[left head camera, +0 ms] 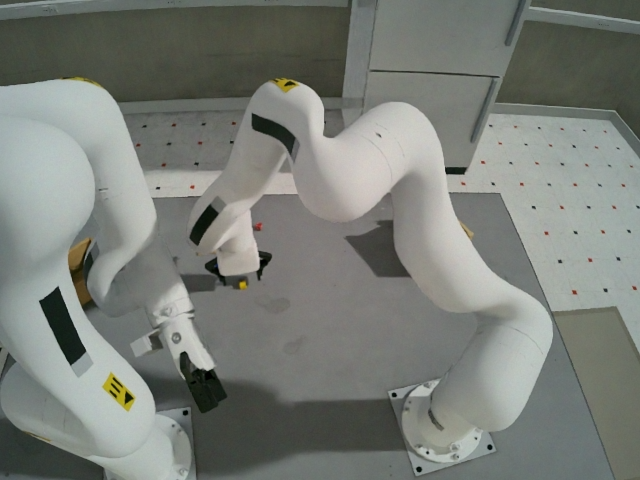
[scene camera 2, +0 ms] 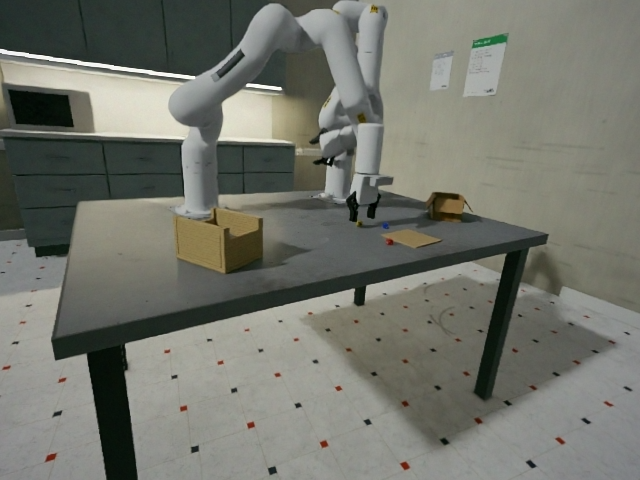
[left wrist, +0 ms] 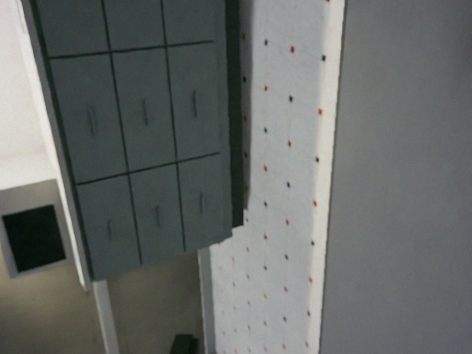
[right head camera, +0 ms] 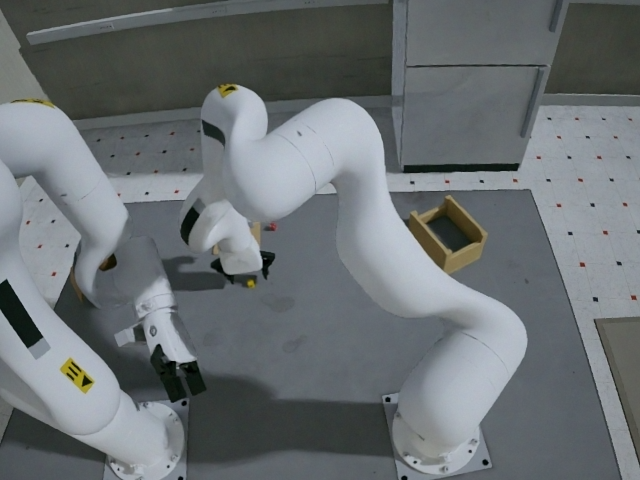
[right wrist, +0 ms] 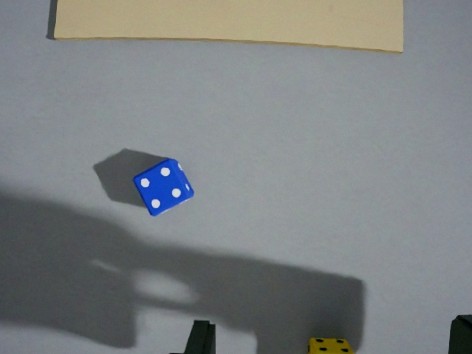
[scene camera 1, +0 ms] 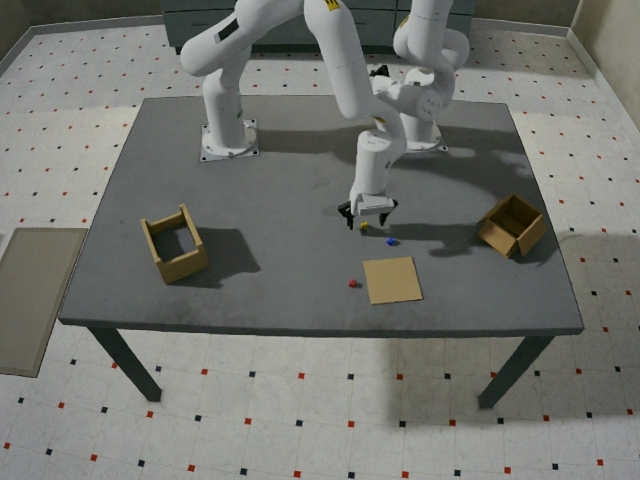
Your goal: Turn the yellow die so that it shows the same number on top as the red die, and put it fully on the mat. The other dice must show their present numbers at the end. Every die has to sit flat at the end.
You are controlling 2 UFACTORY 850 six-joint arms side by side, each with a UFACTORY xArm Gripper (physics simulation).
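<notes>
The yellow die (left head camera: 242, 285) (right head camera: 251, 283) (scene camera 1: 363, 225) (scene camera 2: 359, 224) (right wrist: 331, 346) sits on the table, cut off by the lower edge of the right wrist view; several pips show. My right gripper (scene camera 1: 367, 222) (scene camera 2: 362, 217) (right wrist: 330, 330) is open, fingers down, one finger on each side of the die. The blue die (scene camera 1: 390, 241) (scene camera 2: 385, 225) (right wrist: 162, 187) shows four on top, between the yellow die and the tan mat (scene camera 1: 392, 281) (scene camera 2: 413, 238) (right wrist: 225, 20). The red die (left head camera: 258, 226) (right head camera: 272, 226) (scene camera 1: 352, 283) (scene camera 2: 389, 241) is beside the mat, its number too small to read. My left gripper (right head camera: 188, 393) (scene camera 2: 316, 151) is open and empty.
A wooden box (right head camera: 467, 255) (scene camera 1: 186, 266) (scene camera 2: 201, 245) stands at the left in scene camera 1. An open cardboard box (scene camera 1: 498, 237) (scene camera 2: 447, 206) stands at the right there. My left arm is folded high near its base. The table edge (scene camera 1: 320, 330) runs beyond the mat.
</notes>
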